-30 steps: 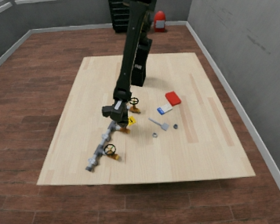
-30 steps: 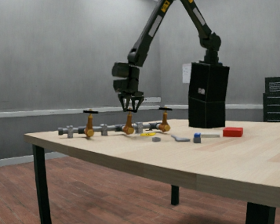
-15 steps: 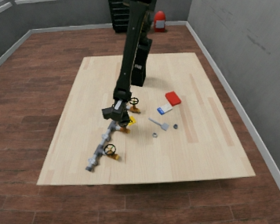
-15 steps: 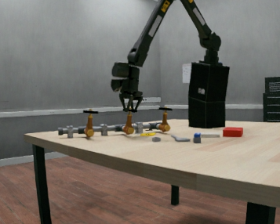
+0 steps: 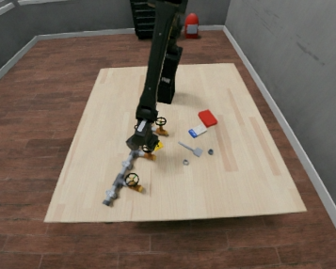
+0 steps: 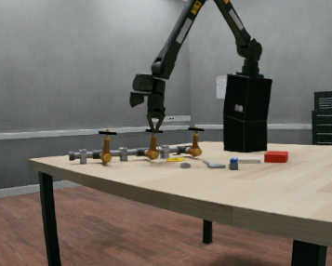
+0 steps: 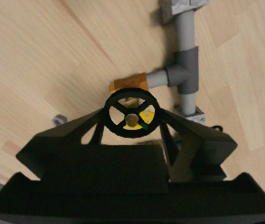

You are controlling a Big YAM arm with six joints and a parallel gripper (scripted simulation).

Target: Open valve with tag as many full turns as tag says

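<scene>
The yellow tag is 120 mm below my hand, 90 mm behind it and 30 mm to the left of it. Also, from my hand: blue-and-white block (300 mm to the left, 180 mm behind, 110 mm below); then grey flat tool (250 mm to the left, 110 mm below, 50 mm behind); then grey part (360 mm to the left, 110 mm below, 30 mm behind).
</scene>
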